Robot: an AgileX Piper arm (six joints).
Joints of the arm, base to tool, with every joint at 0 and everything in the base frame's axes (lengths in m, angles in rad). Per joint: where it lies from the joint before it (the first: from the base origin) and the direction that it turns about. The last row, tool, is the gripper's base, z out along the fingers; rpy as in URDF.
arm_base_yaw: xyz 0 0 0.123 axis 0 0 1
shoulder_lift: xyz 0 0 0 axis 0 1 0
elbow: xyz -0.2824 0 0.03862 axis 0 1 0
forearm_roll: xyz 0.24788 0 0.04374 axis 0.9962 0 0.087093
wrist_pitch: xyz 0 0 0 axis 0 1 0
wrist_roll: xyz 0.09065 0 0.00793 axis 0.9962 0 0.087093
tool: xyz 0 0 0 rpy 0 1.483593 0
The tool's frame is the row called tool.
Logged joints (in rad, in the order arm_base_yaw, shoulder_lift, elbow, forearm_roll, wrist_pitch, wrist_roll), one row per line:
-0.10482, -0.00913, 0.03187, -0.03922, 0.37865, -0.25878
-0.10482, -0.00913, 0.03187, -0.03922, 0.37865, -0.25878
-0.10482, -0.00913, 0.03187, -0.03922, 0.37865, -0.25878
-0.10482, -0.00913, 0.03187, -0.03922, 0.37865, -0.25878
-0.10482, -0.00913, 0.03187, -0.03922, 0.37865, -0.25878
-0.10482, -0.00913, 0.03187, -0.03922, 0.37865, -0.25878
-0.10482, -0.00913, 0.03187, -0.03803, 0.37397, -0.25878
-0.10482, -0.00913, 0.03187, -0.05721, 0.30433, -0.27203
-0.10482, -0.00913, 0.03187, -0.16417, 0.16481, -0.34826
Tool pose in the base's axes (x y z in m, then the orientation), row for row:
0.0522, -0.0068, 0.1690, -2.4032, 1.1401, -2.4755
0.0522, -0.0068, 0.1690, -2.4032, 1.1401, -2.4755
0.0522, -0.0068, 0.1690, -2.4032, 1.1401, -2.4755
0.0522, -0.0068, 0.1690, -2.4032, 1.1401, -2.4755
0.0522, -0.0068, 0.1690, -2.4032, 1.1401, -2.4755
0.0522, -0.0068, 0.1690, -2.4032, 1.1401, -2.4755
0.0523, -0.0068, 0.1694, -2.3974, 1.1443, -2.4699
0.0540, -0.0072, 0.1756, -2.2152, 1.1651, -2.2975
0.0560, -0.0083, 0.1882, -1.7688, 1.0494, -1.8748
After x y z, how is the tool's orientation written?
As angles about the fixed x, y, z axes (roll, pitch, yaw), in radians.
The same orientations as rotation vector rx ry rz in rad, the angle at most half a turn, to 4 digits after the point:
-0.1701, 1.8872, -0.2871
-0.1701, 1.8872, -0.2871
-0.1701, 1.8872, -0.2871
-0.1701, 1.8872, -0.2871
-0.1701, 1.8872, -0.2871
-0.1701, 1.8872, -0.2871
-0.1691, 1.8825, -0.2864
-0.1894, 1.8120, -0.3214
-0.3205, 1.6614, -0.4858

